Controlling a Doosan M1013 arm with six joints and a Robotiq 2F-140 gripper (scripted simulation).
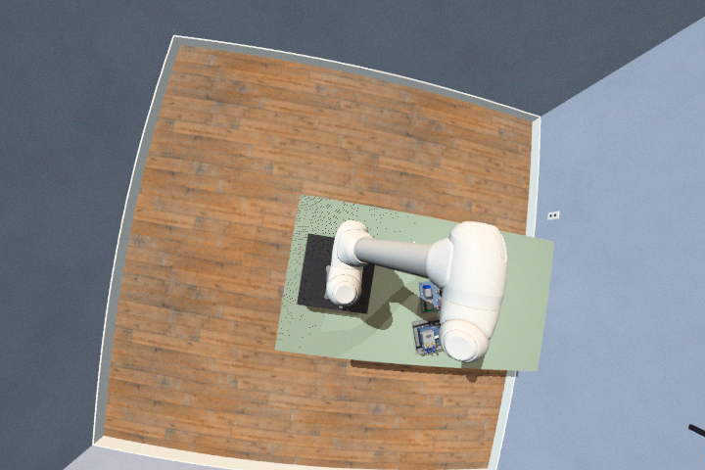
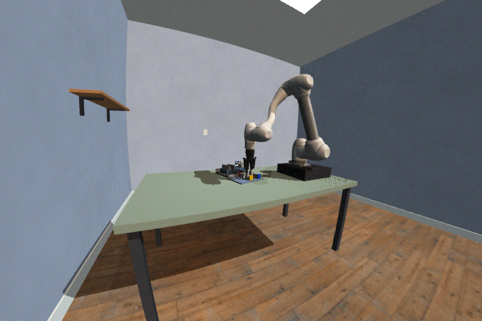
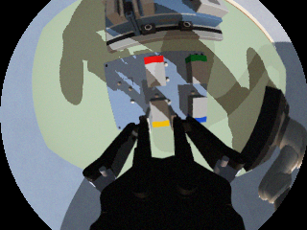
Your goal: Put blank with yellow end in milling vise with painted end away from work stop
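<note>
The blue infeed plate is 10 mm ahead of my hand, 40 mm to the right of it and 60 mm below it. From my hand the other things lie so: red-ended blank: 10 mm ahead, 90 mm to the right, 40 mm below; blank with yellow end: 30 mm below; blue-ended blank: 90 mm behind, 10 mm to the right, 40 mm below.
</note>
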